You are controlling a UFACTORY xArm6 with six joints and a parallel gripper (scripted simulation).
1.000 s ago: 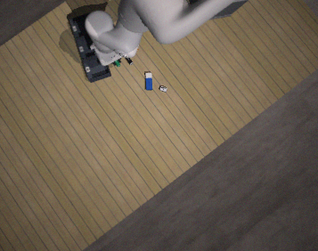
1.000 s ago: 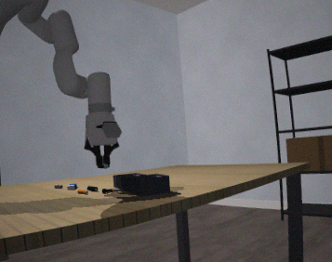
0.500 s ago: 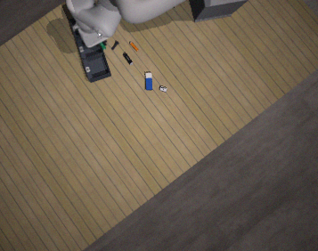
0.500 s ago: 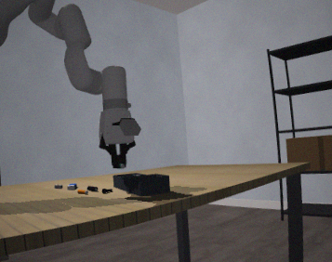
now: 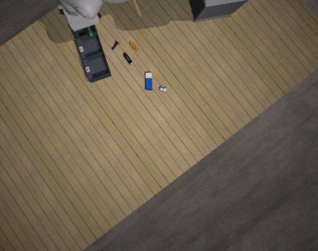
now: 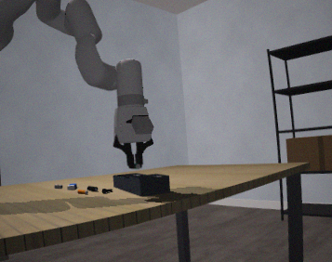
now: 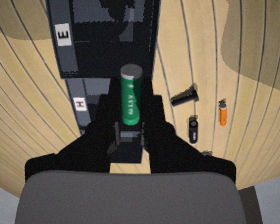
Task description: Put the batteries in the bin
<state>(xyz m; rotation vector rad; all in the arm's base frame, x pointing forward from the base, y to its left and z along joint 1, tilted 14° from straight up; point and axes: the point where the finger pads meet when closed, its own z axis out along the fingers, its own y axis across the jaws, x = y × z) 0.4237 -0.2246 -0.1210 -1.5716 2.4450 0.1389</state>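
Right now the black cylindrical battery is 16 cm to the left of my hand, 8 cm below it and 4 cm behind it. The rest, counted from my hand: orange battery: 14 cm to the left, 9 cm behind, 8 cm below; then dark bin: 7 cm below, 4 cm ahead, 3 cm to the left; then green battery: 2 cm below.
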